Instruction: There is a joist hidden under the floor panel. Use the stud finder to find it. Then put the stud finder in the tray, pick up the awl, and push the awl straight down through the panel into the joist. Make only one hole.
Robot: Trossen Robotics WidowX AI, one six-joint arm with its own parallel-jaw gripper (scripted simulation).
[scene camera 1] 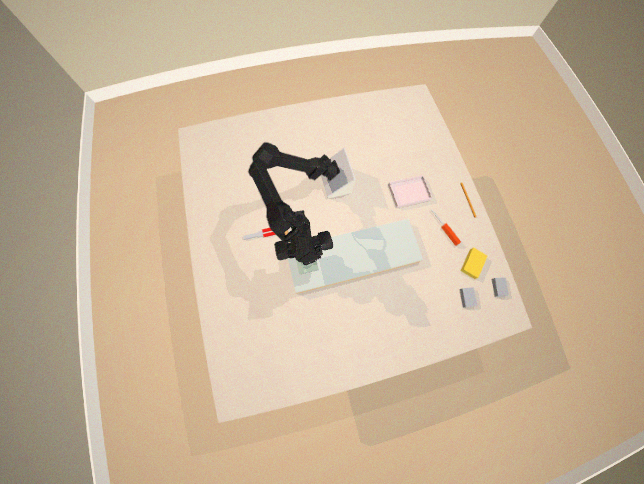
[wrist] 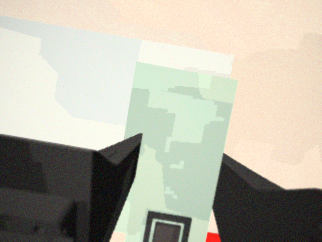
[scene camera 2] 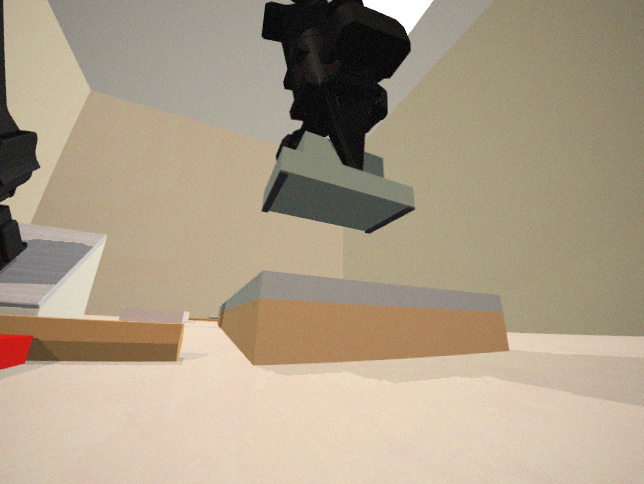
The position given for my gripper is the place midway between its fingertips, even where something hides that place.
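You'd see my gripper (scene camera 1: 305,257) there, and scene camera 2 has a stud finder (scene camera 2: 311,182). As for the wrist view, it shows the stud finder (wrist: 184,116) and my gripper (wrist: 174,145) together.
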